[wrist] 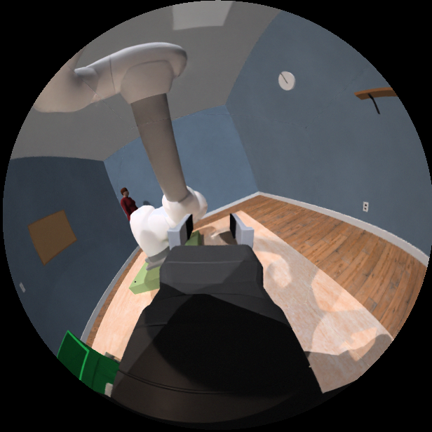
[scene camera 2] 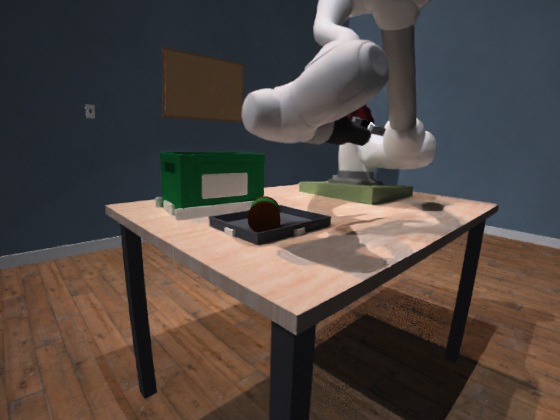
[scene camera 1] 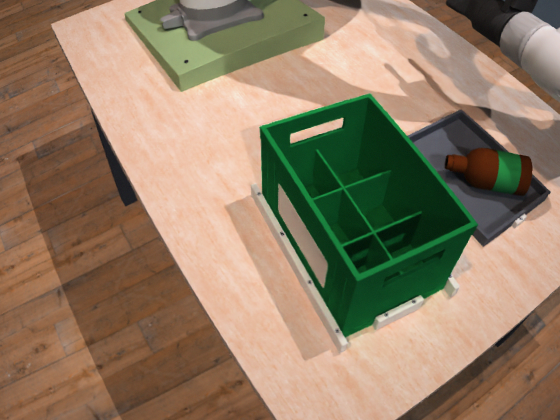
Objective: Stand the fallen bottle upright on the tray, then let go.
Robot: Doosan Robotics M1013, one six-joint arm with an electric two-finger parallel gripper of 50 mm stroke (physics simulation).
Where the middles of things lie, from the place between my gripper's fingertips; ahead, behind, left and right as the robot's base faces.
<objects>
My hand is 32 cm short of the brown bottle (scene camera 2: 264, 214), 22 cm above it and 8 cm to the left of it.
</objects>
